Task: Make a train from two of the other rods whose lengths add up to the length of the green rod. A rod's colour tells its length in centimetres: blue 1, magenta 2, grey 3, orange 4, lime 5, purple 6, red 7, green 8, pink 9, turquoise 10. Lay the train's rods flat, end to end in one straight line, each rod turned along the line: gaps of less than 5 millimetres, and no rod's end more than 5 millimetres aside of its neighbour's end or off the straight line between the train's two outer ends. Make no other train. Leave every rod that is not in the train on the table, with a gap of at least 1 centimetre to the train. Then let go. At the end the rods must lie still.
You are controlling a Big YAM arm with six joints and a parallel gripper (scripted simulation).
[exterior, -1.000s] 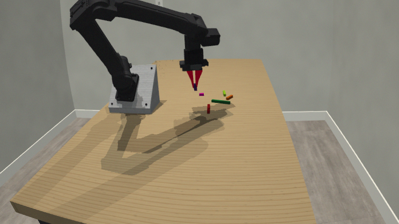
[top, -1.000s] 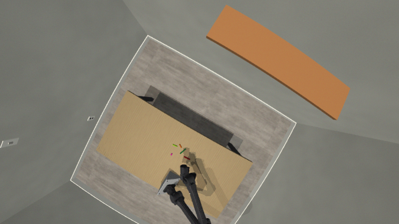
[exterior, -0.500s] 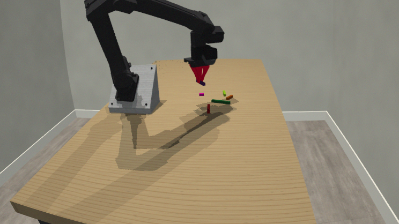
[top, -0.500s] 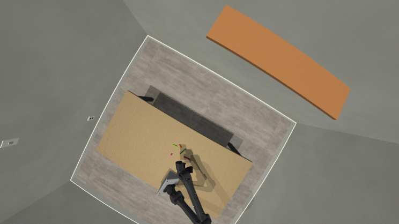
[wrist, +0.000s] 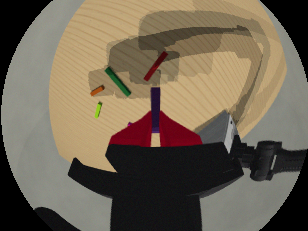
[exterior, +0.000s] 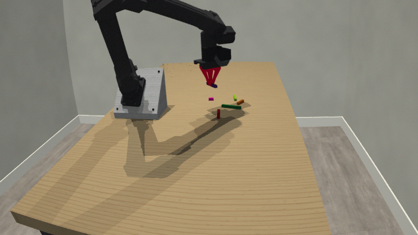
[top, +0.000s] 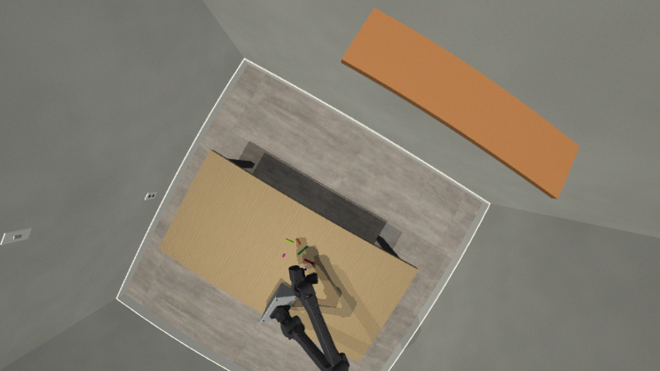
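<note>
Right now the magenta rod is 30 mm behind my hand, 120 mm to the left of it and 110 mm below it. From my hand the other things lie so: red rod 30 mm ahead, 30 mm to the right, 110 mm below; green rod 70 mm ahead, 40 mm to the left, 110 mm below; purple rod 10 mm below.
</note>
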